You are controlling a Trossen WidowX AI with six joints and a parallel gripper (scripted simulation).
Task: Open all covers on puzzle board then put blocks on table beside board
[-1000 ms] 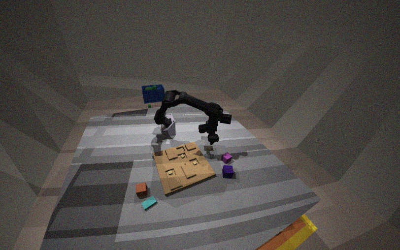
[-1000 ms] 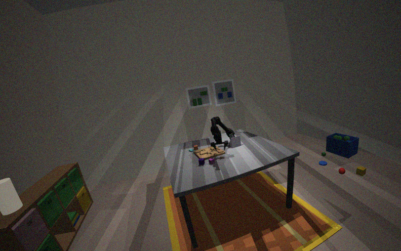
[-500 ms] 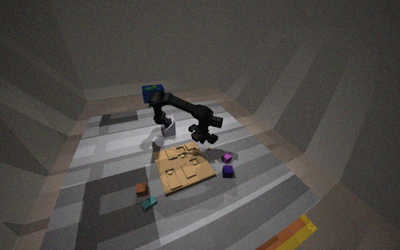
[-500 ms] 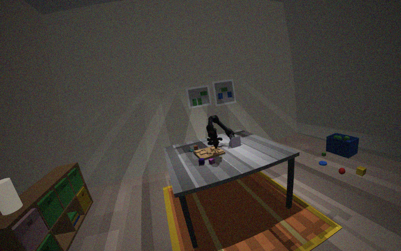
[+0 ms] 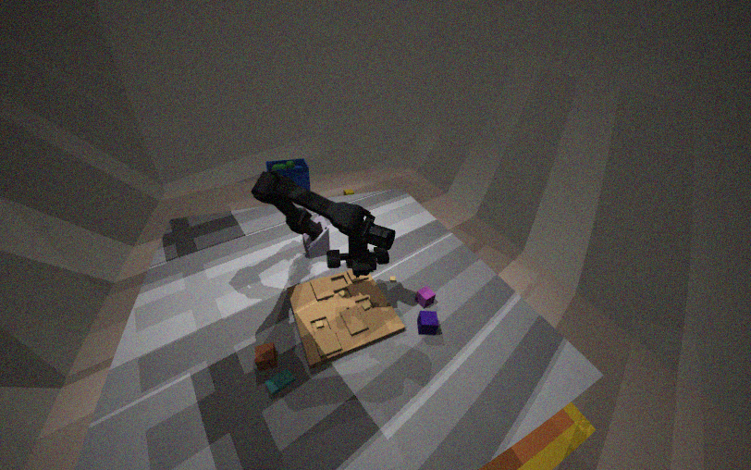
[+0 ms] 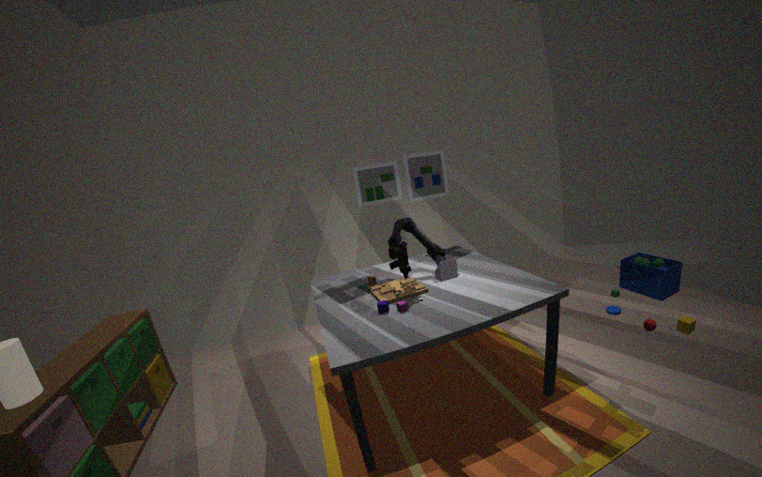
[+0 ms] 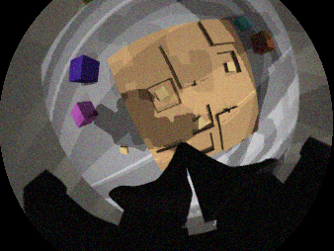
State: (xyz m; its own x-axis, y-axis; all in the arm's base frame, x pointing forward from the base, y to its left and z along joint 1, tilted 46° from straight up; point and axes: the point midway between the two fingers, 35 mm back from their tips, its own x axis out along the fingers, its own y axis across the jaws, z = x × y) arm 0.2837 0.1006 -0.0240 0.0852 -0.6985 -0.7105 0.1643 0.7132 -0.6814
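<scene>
Right now the tan puzzle board is 7 cm below my gripper tip, 6 cm to the right of it and 5 cm ahead of it. Round my gripper tip: magenta block 22 cm to the left, 9 cm ahead, 7 cm below; then orange block 30 cm to the right, 16 cm ahead, 7 cm below; then purple block 19 cm ahead, 17 cm to the left, 7 cm below.
</scene>
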